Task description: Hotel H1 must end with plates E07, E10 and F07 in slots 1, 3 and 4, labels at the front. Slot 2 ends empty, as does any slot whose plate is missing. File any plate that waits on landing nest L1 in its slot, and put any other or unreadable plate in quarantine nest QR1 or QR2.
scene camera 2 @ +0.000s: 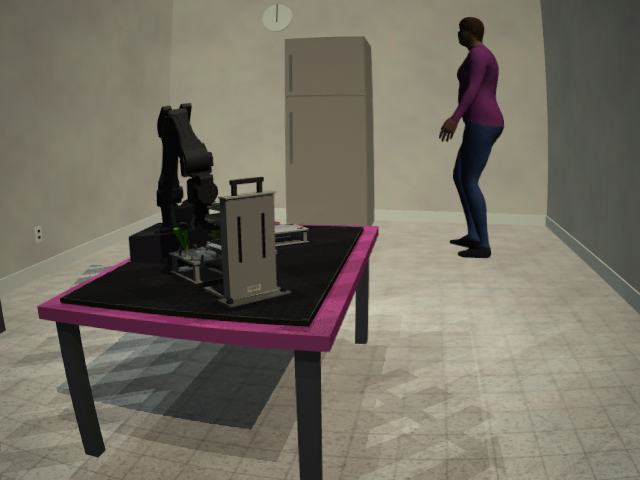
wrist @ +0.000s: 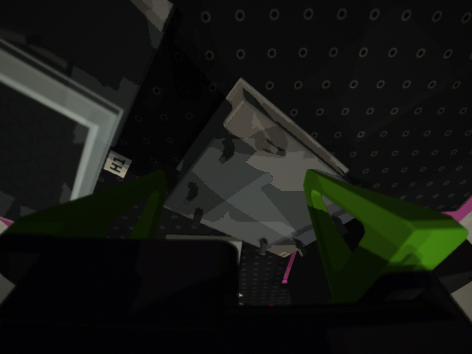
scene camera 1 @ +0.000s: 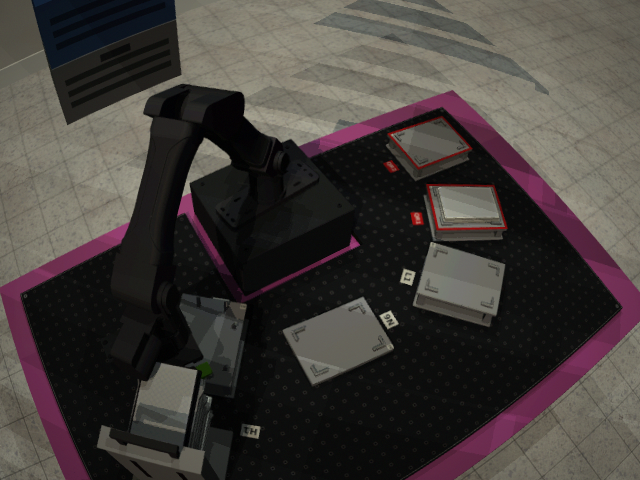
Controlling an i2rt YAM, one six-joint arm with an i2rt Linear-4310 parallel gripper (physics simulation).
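Pixels of known places: gripper, between the fingertips: (scene camera 2: pixel 201 252) (wrist: pixel 235 177) (scene camera 1: pixel 184 361); arm's base, origin of its link: (scene camera 2: pixel 172 227) (scene camera 1: pixel 267 195).
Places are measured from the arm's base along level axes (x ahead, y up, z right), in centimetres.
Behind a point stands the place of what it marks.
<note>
My gripper (wrist: pixel 235 177) @[x 18.9, y -1.3, z 31.5 cm] (scene camera 2: pixel 200 245) @[x 18.9, y -1.3, z 31.5 cm] is open, with nothing between its green fingers. It hangs above a grey nest with small posts (scene camera 1: pixel 214 343) @[x 18.1, y -3.3, z 24.9 cm] (wrist: pixel 235 192) @[x 19.4, y -3.3, z 28.1 cm], beside the hotel. Hotel H1 (scene camera 1: pixel 152 457) @[x 36.3, y 16.3, z 45.7 cm] (scene camera 2: pixel 250 242) @[x 35.7, y 4.7, z 46.7 cm] stands upright at the table's near left; its pale-edged frame (wrist: pixel 106 117) @[x 22.3, y 2.5, z 37.9 cm] shows at the left of the wrist view. A pale patterned surface shows at its top; slots and plate labels cannot be read. Landing nest L1 (scene camera 1: pixel 460 279) @[x 34.7, y -4.3, z -18.7 cm] bears no plate. Quarantine nest QR1 (scene camera 1: pixel 471 228) @[x 27.5, y -5.2, z -30.2 cm] holds a pale plate (scene camera 1: pixel 465 202) @[x 22.6, y -3.9, z -33.2 cm]. Quarantine nest QR2 (scene camera 1: pixel 429 142) @[x 5.1, y -5.2, z -40.7 cm] bears no plate.
A low flat nest (scene camera 1: pixel 338 341) @[x 28.7, y -8.1, z 6.0 cm] marked N6 lies mid-table and bears no plate. The black arm base (scene camera 1: pixel 279 232) @[x 8.7, y 0.7, z 3.7 cm] stands behind it. The hotel has a dark handle (scene camera 2: pixel 246 180) @[x 35.1, y 19.7, z 46.0 cm] on top. A person (scene camera 2: pixel 480 93) stands beyond the table near a fridge (scene camera 2: pixel 328 134).
</note>
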